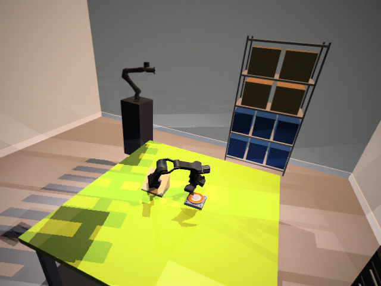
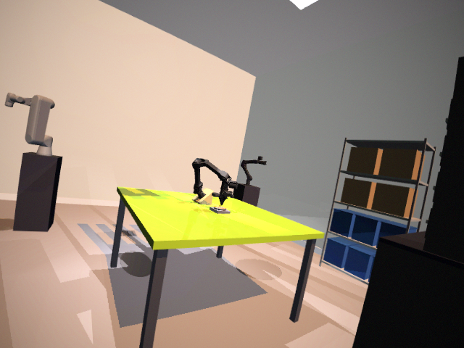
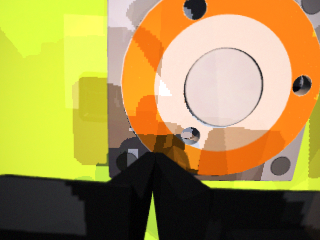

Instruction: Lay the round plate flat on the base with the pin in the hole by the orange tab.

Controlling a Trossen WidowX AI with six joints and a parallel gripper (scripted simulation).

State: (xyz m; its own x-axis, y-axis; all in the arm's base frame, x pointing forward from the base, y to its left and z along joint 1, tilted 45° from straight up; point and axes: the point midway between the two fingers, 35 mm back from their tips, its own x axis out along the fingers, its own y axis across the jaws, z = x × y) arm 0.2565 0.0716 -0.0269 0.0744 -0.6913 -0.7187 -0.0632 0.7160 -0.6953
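My gripper tip is 4 cm short of the grey square base, 3 cm to the left of it and 2 cm above it.
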